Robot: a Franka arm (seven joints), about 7 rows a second.
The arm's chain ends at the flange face. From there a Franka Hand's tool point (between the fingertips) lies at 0.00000 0.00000 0.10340 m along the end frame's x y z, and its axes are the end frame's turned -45 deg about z.
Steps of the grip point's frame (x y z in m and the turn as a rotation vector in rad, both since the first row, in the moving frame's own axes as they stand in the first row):
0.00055, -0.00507, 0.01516, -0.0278, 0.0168, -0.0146
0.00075, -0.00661, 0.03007, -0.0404, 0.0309, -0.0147
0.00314, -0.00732, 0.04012, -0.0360, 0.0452, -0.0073
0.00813, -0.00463, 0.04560, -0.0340, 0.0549, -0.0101
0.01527, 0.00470, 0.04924, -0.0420, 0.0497, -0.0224
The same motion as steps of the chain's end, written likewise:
-0.00646, -0.00475, 0.01521, -0.0078, 0.0315, -0.0146
-0.00936, -0.00586, 0.03020, -0.0067, 0.0504, -0.0147
-0.00889, -0.00670, 0.04029, 0.0065, 0.0574, -0.0073
-0.00401, -0.00746, 0.04582, 0.0148, 0.0629, -0.0101
0.00743, -0.00684, 0.04946, 0.0054, 0.0648, -0.0224

